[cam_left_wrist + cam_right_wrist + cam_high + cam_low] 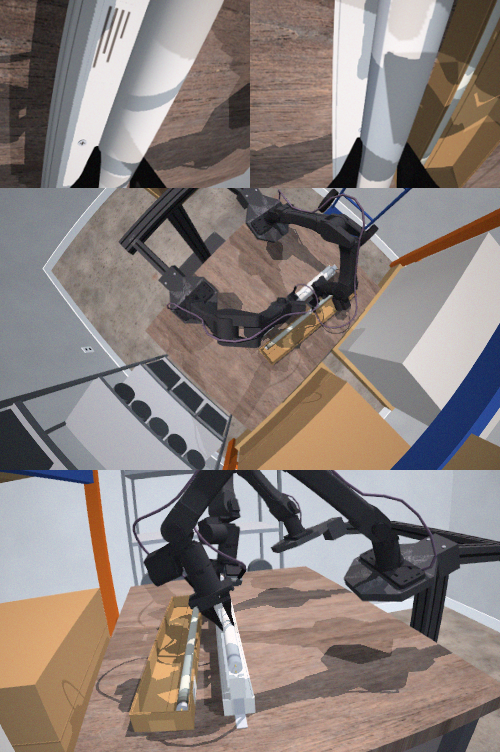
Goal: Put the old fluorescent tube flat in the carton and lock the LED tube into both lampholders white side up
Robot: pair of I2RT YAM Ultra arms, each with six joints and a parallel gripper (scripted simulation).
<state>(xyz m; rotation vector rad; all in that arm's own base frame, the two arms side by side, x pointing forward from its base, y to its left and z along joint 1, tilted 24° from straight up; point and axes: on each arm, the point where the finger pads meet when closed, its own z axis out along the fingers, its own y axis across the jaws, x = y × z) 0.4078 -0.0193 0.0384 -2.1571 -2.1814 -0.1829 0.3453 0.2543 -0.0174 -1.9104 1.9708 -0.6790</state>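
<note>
Now: left hand 20 mm past the LED tube, 120 mm to the left of it and 10 mm above it. Round my left hand: old fluorescent tube (80 mm ahead, 120 mm to the right, 90 mm below); carton (120 mm ahead, 130 mm to the right, 80 mm below); grey light fixture (20 mm behind, 120 mm to the right, 50 mm below).
Now: the LED tube 20 mm ahead of my right hand, 120 mm to the left of it and 10 mm below it. Also, from my right hand: old fluorescent tube 120 mm ahead, 110 mm to the left, 90 mm below; then carton 150 mm ahead, 100 mm to the left, 80 mm below; then grey light fixture 20 mm ahead, 120 mm to the left, 50 mm below.
</note>
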